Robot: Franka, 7 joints.
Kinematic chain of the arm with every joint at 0, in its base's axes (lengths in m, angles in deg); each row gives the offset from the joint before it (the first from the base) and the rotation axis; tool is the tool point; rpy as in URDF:
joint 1: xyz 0 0 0.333 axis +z
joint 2: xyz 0 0 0 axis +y
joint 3: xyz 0 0 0.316 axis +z
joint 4: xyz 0.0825 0 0 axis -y
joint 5: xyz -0.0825 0 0.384 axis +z
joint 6: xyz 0 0 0 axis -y
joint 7: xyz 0.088 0 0 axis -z
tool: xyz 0 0 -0.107 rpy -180 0 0
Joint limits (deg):
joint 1: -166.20..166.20
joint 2: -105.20..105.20
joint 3: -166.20..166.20
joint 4: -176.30..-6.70
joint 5: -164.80..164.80
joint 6: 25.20..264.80
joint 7: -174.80..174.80
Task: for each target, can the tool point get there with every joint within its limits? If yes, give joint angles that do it. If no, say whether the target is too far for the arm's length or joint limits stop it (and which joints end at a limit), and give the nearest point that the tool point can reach.
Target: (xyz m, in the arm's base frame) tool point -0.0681 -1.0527 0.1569
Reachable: no: too far | nearest point -0.0546 -0.8444 0.1917 | short by 0.212 m
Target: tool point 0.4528 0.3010 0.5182
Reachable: yes | joints 123.32 -53.41 -78.37 -122.19 -93.77 156.37 -106.34
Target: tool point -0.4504 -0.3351 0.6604
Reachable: yes | joints -72.47 -21.56 -58.71 -109.05 -116.38 128.22 -1.31
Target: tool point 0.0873 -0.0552 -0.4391
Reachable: no: joint limits stop it (at a limit: joint 2) | nearest point 0.1123 -0.0710 -0.3390 | short by 0.104 m
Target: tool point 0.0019 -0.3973 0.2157
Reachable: yes | joints -122.59 31.58 51.80 -141.24 -90.44 47.39 -52.34
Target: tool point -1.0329 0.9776 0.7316
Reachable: no: too far | nearest point -0.6000 0.5678 0.5645 | short by 0.619 m
